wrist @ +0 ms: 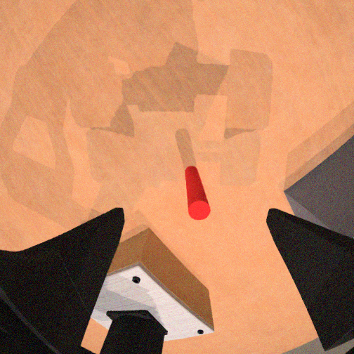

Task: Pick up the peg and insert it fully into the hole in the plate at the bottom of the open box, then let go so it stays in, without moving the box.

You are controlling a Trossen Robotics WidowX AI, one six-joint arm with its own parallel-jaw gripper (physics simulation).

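Note:
The red peg (196,192) stands upright on the table in the wrist view, a little above and between the fingertips, with its round top facing me. My gripper (197,215) is open, one black finger at the left and one at the right, with nothing held between them. Part of the open box (325,182) shows as a dark grey wall at the right edge, partly behind the right finger. The plate and its hole do not show in this view.
A wooden block with a pale metal top (165,310) and small dark holes stands at the lower left, partly behind the left finger. A black part (134,332) covers some of its top. The arm's shadow lies over the wood-coloured table (240,270).

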